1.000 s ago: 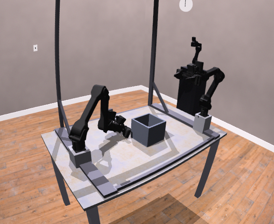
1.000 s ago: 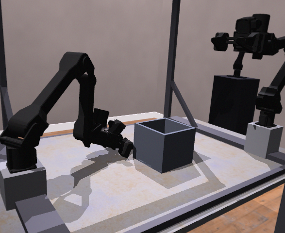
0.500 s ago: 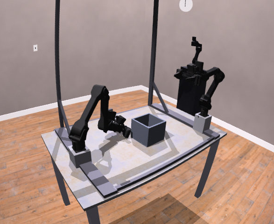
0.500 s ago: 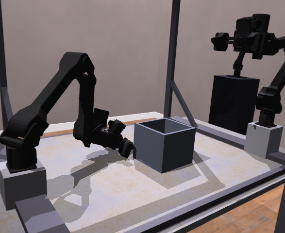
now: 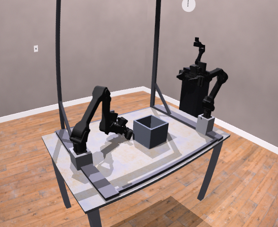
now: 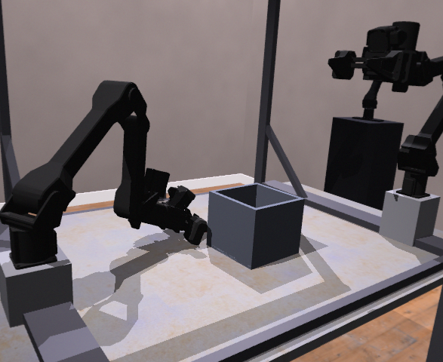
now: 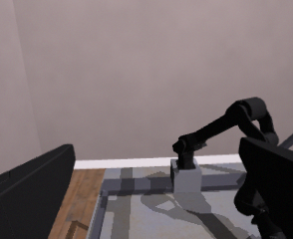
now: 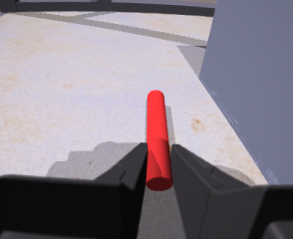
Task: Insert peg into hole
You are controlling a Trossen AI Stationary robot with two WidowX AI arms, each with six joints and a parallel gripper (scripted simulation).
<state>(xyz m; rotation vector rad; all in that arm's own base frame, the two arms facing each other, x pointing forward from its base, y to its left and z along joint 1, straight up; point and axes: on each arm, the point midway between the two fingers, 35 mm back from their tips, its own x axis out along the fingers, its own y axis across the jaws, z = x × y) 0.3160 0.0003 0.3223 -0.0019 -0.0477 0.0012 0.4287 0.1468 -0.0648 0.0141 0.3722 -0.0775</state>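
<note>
My right gripper is now 50 mm to the right of the red peg and 20 mm above it. Round my right hand: plate: 130 mm ahead, 90 mm to the left, 20 mm above.
</note>
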